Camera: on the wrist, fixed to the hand. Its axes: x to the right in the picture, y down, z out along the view.
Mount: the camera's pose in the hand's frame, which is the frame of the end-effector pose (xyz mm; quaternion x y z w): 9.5 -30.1 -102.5 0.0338 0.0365 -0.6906 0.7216
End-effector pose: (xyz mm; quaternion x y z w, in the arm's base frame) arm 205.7 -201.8 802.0 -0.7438 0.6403 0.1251 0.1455
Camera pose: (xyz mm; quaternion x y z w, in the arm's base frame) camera 236.9 -245.0 895.1 -0.9785 -0.0421 -0.0590 0.1931
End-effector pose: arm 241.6 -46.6 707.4 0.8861 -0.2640 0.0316 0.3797
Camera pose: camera 279.4 37.1 762.8 0.8333 0.4363 -0.1981 0.2755
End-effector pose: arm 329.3 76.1 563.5 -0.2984 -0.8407 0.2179 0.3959
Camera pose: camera 396.1 74.0 647.4 0.3707 -0.7909 -0.0986 0.4769
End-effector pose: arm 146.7 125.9 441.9 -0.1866 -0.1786 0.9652 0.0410
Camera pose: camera 176.7 189.1 360.6 -0.0452 -0.2236 0.6674 0.7089
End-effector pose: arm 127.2 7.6 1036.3 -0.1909 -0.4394 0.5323 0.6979
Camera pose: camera 228.7 26.0 1006.9 0.1699 -0.4054 -0.0900 0.8937
